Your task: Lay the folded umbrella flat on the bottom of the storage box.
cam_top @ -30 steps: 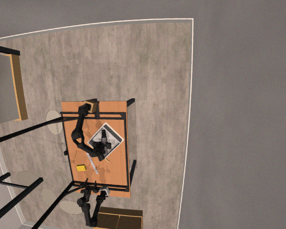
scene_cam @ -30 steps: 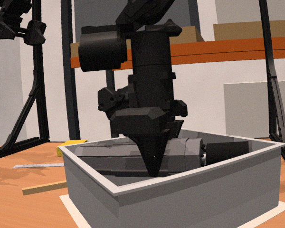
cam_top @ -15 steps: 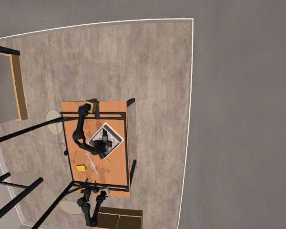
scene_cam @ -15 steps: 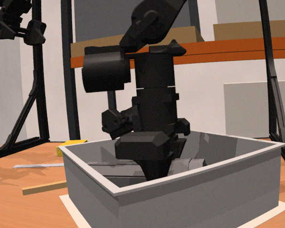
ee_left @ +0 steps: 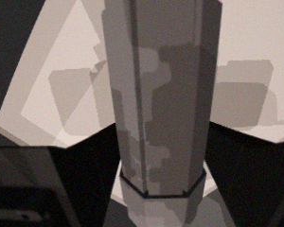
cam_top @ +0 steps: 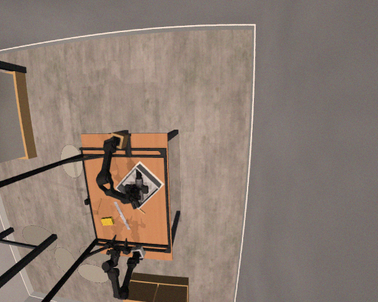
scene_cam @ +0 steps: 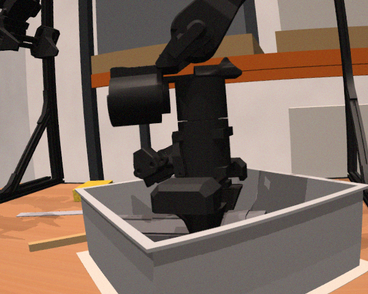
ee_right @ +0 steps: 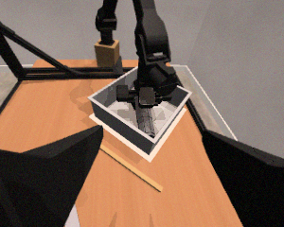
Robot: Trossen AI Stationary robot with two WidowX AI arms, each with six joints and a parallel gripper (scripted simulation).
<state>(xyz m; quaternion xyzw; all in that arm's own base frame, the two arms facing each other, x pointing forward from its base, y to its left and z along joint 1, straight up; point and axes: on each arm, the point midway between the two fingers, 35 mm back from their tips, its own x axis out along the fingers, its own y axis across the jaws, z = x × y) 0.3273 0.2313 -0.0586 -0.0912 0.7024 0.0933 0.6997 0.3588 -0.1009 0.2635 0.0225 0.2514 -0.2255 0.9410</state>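
My left gripper is now 10 mm above the storage box. From my left hand the other things lie so: folded umbrella (20 mm below); then thin wooden stick (110 mm behind, 180 mm to the right, 50 mm below); then metal ruler (230 mm behind, 320 mm to the right, 50 mm below).
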